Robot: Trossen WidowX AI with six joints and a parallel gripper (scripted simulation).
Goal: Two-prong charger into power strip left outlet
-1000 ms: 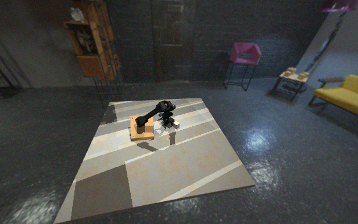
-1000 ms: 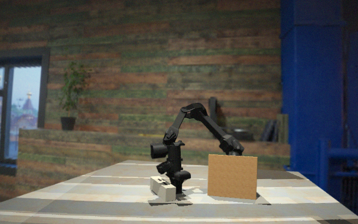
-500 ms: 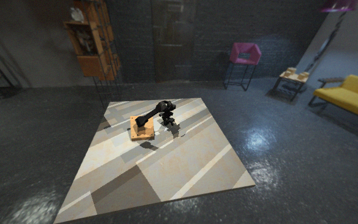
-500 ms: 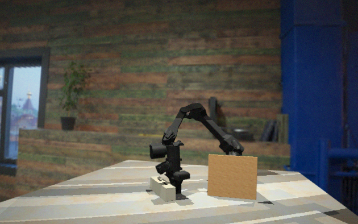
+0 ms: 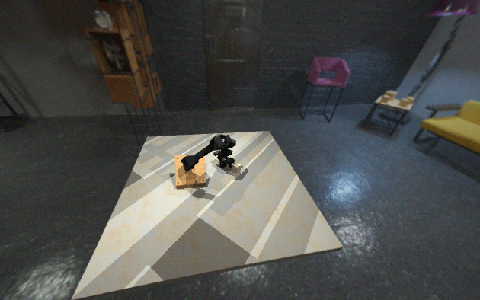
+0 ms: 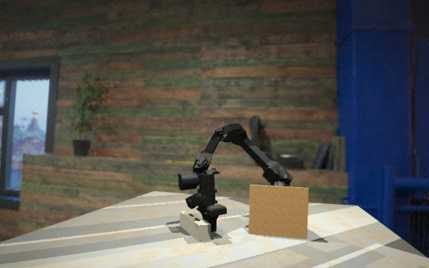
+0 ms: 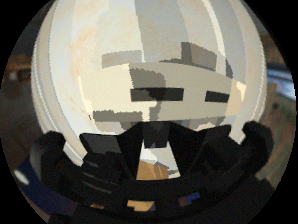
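The charger lies 1 cm to the left of my gripper tip, 1 cm ahead of it and 1 cm above it.
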